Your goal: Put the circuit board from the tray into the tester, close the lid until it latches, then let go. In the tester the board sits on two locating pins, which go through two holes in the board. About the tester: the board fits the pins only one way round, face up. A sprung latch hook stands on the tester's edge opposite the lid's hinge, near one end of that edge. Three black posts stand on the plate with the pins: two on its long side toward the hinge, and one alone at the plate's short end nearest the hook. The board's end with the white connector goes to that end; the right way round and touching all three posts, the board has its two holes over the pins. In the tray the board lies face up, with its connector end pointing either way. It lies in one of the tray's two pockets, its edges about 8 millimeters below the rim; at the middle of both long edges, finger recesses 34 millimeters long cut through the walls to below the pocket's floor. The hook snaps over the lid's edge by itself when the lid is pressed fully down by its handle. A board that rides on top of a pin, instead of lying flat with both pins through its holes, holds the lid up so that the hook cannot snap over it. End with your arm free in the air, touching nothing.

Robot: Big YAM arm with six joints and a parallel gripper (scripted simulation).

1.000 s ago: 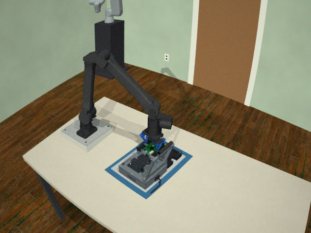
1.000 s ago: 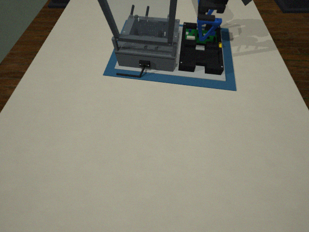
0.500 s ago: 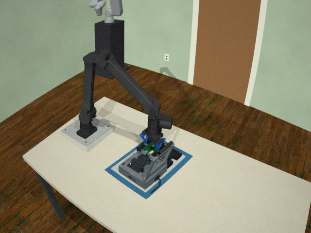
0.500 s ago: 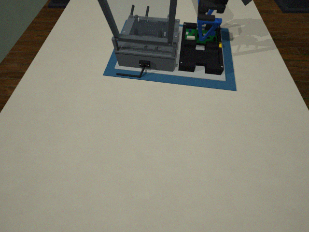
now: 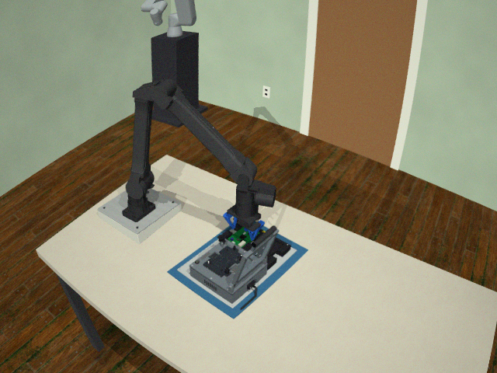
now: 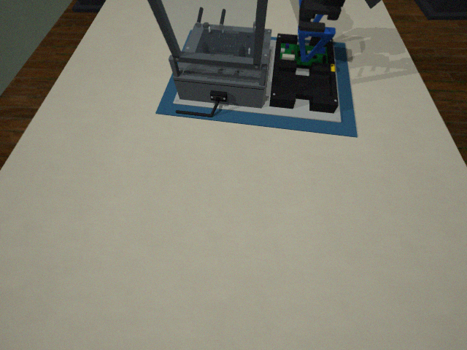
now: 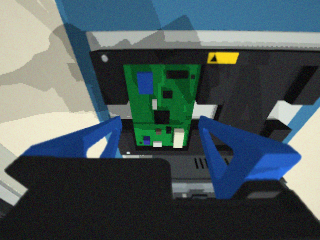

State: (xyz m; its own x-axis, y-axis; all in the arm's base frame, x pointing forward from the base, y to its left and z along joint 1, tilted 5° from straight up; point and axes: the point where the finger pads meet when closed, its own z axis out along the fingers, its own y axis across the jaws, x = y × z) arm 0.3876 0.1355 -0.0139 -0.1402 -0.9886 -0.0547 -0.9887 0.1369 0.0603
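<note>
The green circuit board lies 20 mm below my hand. Also, from my hand: tester lid (190 mm to the right, 160 mm ahead, 140 mm above).
</note>
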